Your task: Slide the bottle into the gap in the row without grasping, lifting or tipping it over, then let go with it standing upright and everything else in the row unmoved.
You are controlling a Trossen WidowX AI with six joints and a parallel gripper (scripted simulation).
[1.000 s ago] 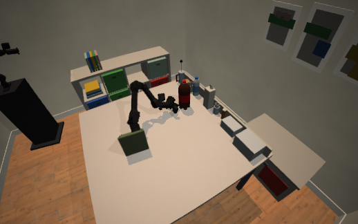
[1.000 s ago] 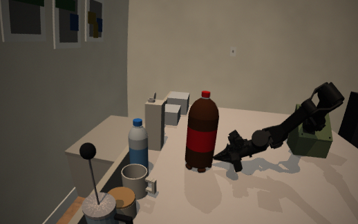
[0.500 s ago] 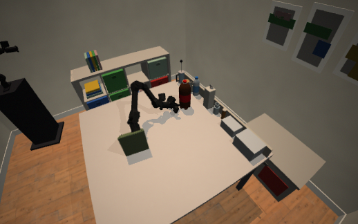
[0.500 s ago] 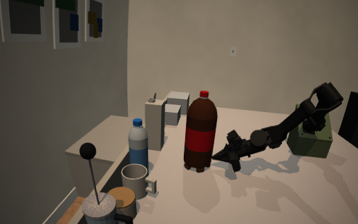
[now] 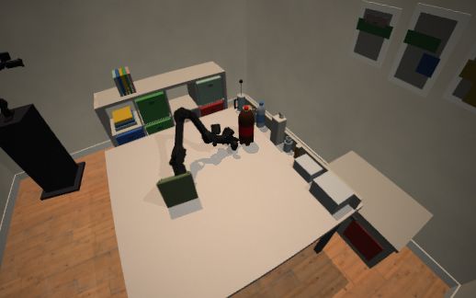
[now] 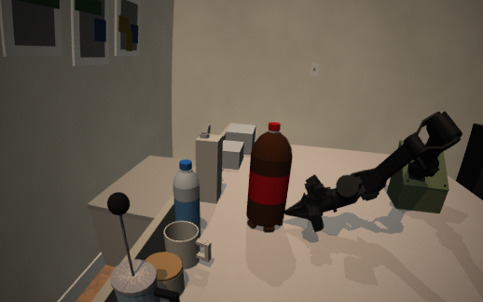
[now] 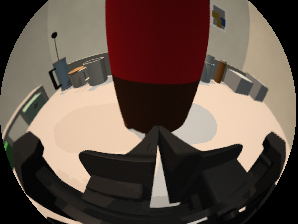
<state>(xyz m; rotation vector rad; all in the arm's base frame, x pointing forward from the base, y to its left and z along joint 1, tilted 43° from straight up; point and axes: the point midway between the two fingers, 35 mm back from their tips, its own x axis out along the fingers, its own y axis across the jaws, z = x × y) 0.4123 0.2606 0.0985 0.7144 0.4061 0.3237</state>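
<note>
The dark cola bottle is 90 mm above my hand, 80 mm ahead of it and 20 mm to the left of it. The rest, counted from my hand: water bottle (260 mm ahead, 150 mm to the left, 50 mm above); lidded jar (340 mm to the left, 220 mm ahead, 20 mm below).
</note>
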